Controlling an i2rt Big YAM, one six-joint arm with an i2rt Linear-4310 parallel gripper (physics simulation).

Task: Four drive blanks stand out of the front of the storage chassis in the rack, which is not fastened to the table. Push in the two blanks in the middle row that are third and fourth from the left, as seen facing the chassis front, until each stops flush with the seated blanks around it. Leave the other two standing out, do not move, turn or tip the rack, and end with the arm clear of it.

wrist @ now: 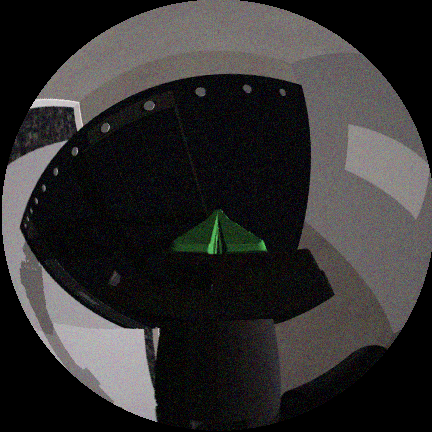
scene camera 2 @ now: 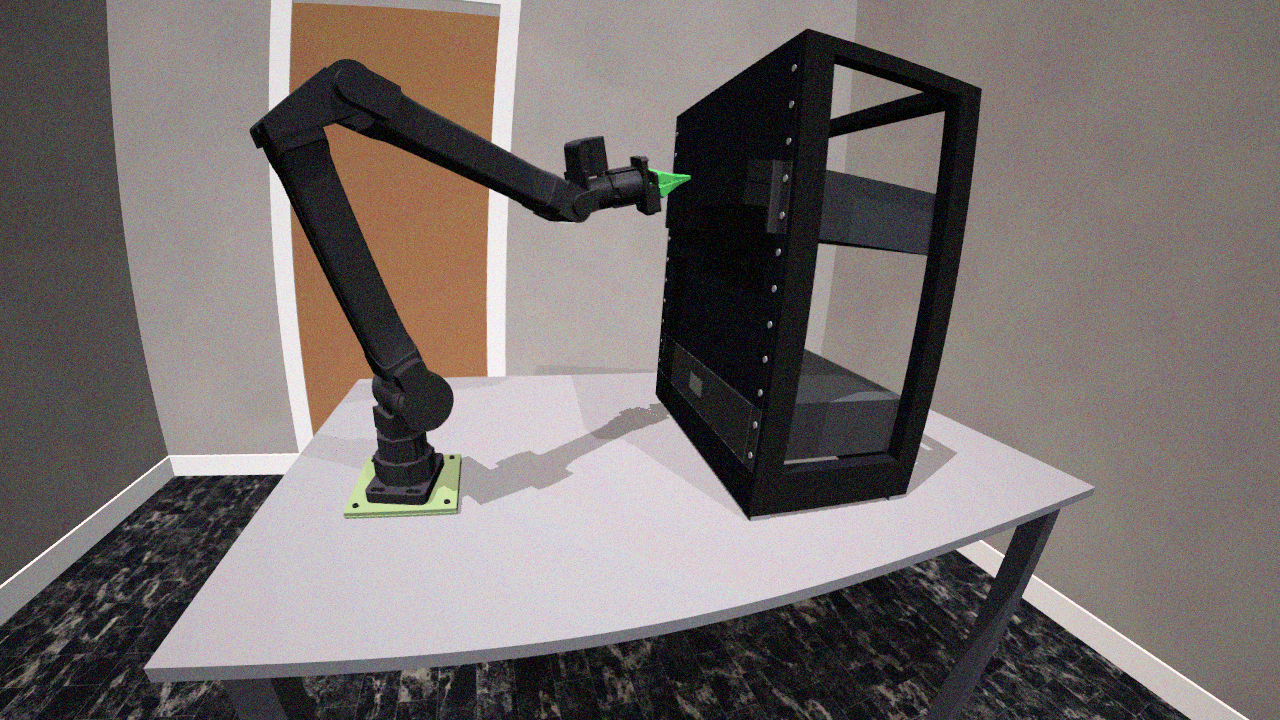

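Pixels of known places: gripper, fingertip midpoint: (wrist: 217,214) (scene camera 2: 689,177); arm's base, link origin: (scene camera 2: 407,480).
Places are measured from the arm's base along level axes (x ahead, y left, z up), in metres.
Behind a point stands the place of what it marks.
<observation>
The black rack (scene camera 2: 776,376) @(x 0.484, y -0.088, z 0.199 m) (wrist: 240,135) @(x 0.441, y 0.347, z 0.510 m) stands upright on the table. The storage chassis (scene camera 2: 760,195) @(x 0.448, y -0.058, z 0.414 m) sits in its upper part; its front is very dark and the separate drive blanks cannot be made out in either view. My gripper (scene camera 2: 687,179) @(x 0.441, y 0.276, z 0.468 m) (wrist: 217,214) @(x 0.441, y 0.276, z 0.468 m) has green fingers, is shut and empty, and points at the upper part of the rack front. In the scene view its tips overlap the far part of that front; whether they touch it cannot be told. In the wrist view a thin line runs down the dark front to near the fingertips.
A lower unit (scene camera 2: 725,394) @(x 0.466, y 0.035, z 0.131 m) with a small light label is mounted at the bottom of the rack. The arm's base plate (scene camera 2: 358,506) @(x -0.048, y -0.070, z -0.002 m) is on the table (scene camera 2: 537,582) @(x 0.199, y -0.191, z -0.012 m) in front of the rack. The upper arm and forearm arch above the table. A door and walls stand behind.
</observation>
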